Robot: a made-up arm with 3 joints. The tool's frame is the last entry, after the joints. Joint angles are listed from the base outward.
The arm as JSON. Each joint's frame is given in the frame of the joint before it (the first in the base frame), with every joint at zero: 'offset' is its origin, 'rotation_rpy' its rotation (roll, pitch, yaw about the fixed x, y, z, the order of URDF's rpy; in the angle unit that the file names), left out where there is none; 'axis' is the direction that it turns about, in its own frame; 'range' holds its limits. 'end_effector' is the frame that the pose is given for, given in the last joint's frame.
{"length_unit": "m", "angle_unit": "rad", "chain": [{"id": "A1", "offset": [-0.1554, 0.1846, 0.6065], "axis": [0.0, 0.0, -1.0], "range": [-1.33, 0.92]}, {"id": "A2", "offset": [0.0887, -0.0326, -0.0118], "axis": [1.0, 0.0, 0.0], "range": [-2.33, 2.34]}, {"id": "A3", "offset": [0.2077, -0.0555, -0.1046], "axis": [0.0, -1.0, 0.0], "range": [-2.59, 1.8]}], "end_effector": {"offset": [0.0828, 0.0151, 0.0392], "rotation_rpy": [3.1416, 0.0, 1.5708]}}
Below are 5 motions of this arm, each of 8 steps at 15 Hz.
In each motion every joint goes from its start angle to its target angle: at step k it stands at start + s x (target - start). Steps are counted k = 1, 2, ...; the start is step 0. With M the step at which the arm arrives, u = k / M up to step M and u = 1 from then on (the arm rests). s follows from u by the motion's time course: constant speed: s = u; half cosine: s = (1 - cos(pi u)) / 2; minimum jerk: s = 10 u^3 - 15 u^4 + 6 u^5.
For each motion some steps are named. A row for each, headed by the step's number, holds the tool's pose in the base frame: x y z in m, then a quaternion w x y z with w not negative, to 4 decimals.
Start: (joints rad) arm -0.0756 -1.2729 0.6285
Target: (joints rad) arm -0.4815 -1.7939 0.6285
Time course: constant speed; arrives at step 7
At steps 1, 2, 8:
1: 0.1906 0.1653 0.6287 0.6056 0.3442 0.6864 -0.2088
2: 0.1906 0.1880 0.6311 0.6278 0.3029 0.6843 -0.2141
8: 0.1681 0.3003 0.6395 0.7356 0.1009 0.6327 -0.2201

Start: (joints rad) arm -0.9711 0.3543 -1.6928
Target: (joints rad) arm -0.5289 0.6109 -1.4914
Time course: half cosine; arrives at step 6
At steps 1, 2, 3, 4, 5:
1: 0.0374 0.4480 0.4019 0.3437 -0.0724 -0.6666 0.6575
2: 0.0537 0.4395 0.4047 0.3816 -0.0892 -0.6777 0.6221
3: 0.0759 0.4260 0.4092 0.4301 -0.1144 -0.6910 0.5696
4: 0.0981 0.4101 0.4146 0.4743 -0.1420 -0.7016 0.5125
5: 0.1140 0.3968 0.4191 0.5036 -0.1636 -0.7075 0.4681

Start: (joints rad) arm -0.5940 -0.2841 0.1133
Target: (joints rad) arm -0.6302 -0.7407 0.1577
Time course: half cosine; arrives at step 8
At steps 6, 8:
6: 0.2036 0.3234 0.5782 0.3259 0.4064 0.8492 -0.0867
8: 0.2030 0.3246 0.5829 0.3549 0.3957 0.8413 -0.0981

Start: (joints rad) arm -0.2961 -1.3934 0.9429
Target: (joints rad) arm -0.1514 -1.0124 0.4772
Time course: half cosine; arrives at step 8
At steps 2, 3, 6, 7, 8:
2: 0.1676 0.2160 0.6303 0.6484 0.2196 0.7252 -0.0741
3: 0.1757 0.2062 0.6281 0.6250 0.2705 0.7268 -0.0893
6: 0.1995 0.1686 0.6166 0.5244 0.4285 0.7227 -0.1381
7: 0.2034 0.1605 0.6133 0.5007 0.4570 0.7203 -0.1471
8: 0.2047 0.1577 0.6121 0.4921 0.4668 0.7193 -0.1502

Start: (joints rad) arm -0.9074 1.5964 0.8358
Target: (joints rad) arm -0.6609 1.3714 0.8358
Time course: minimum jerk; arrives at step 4
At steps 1, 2, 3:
1: 0.0619 0.4239 0.5543 0.5122 -0.4884 -0.5106 -0.4883
2: 0.0868 0.3989 0.5530 0.4558 -0.5115 -0.5172 -0.5130
3: 0.1089 0.3714 0.5520 0.3973 -0.5353 -0.5217 -0.5323

